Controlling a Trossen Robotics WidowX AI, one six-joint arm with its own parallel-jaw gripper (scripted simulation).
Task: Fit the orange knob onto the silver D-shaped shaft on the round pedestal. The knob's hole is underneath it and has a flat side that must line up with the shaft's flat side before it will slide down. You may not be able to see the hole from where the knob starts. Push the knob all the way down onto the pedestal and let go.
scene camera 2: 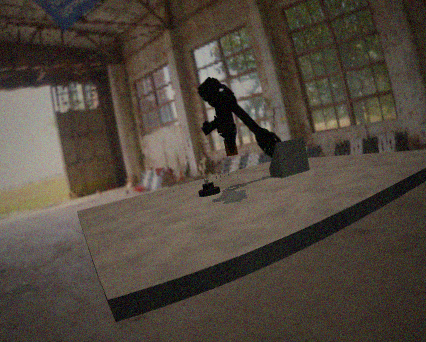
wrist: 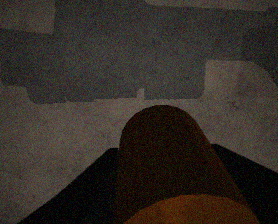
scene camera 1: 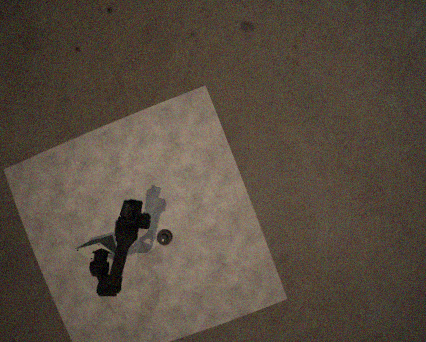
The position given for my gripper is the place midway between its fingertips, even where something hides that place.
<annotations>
My gripper (scene camera 2: 232, 152) carries an orange knob.
</annotations>
